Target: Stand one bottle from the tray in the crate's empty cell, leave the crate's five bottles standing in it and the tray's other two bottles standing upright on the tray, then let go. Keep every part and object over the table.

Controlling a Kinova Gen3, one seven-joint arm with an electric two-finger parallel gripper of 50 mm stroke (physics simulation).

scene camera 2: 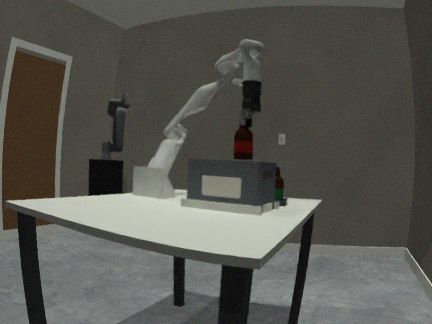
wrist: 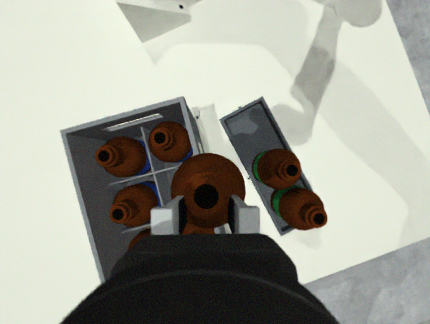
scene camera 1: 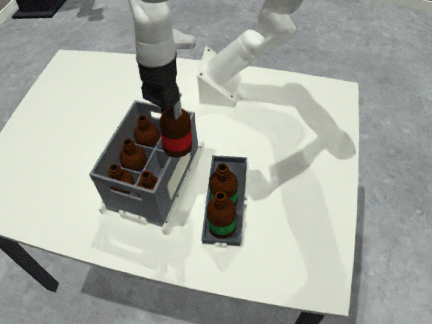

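My gripper is shut on the neck of a brown bottle with a red band. It hangs upright, its base about level with the rim of the grey crate, by the crate's tray-side wall. Four upright brown bottles show in the crate in scene camera 1; a fifth is hidden behind the held one. The empty cell is the middle one on the tray side. Two green-banded bottles stand upright on the tray.
The crate sits on a pale base on the white table. The arm's own base stands at the back. The tray lies alongside the crate with a gap between them. Thin dividers part the crate's cells.
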